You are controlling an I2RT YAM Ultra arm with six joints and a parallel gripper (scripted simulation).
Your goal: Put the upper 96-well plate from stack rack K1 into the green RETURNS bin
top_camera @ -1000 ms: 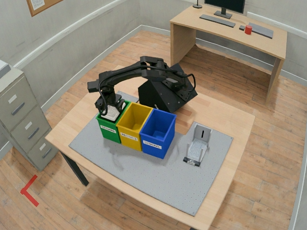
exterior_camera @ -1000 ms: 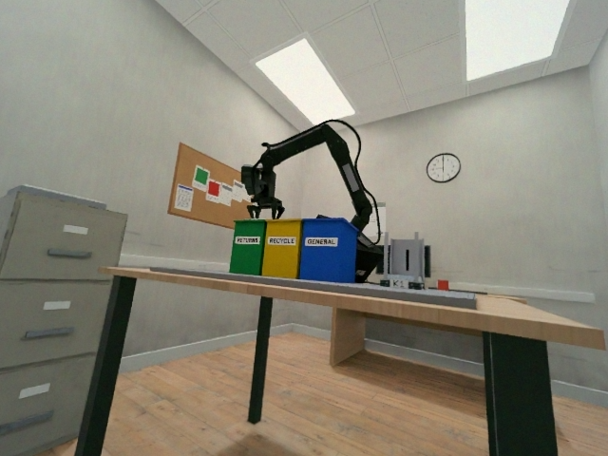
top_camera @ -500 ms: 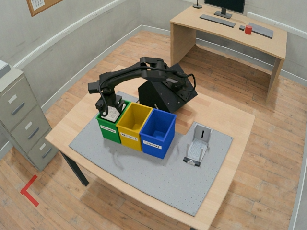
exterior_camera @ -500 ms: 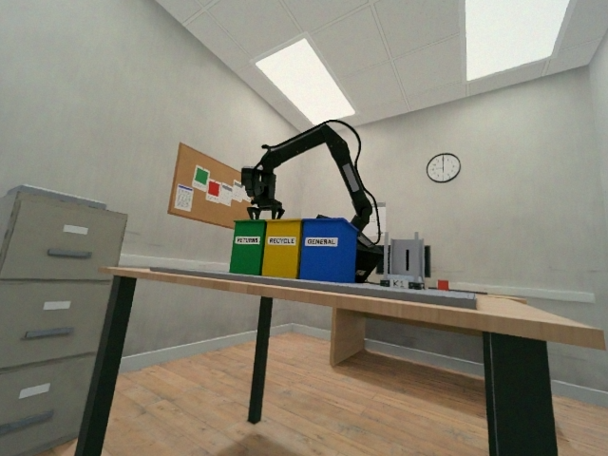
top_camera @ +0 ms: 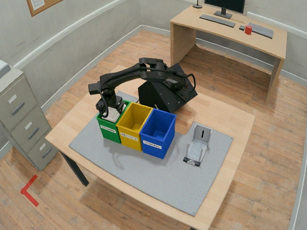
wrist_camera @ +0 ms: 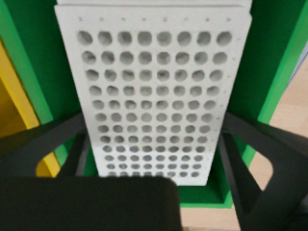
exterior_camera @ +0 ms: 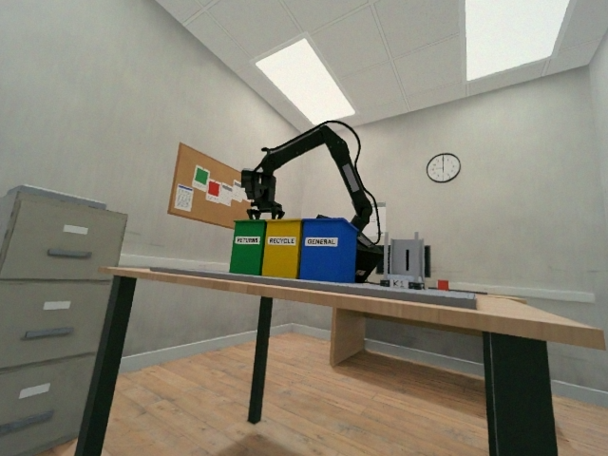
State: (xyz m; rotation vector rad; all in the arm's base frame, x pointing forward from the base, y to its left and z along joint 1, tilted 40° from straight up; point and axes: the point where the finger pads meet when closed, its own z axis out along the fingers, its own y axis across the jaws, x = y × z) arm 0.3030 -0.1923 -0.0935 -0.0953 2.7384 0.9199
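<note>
The green returns bin lies 80 mm below my hand. From my hand the other things lie so: blue general bin 260 mm to the left, 80 mm below, 40 mm behind; then yellow recycle bin 130 mm to the left, 80 mm below, 20 mm behind; then 96-well plate right at my hand.
</note>
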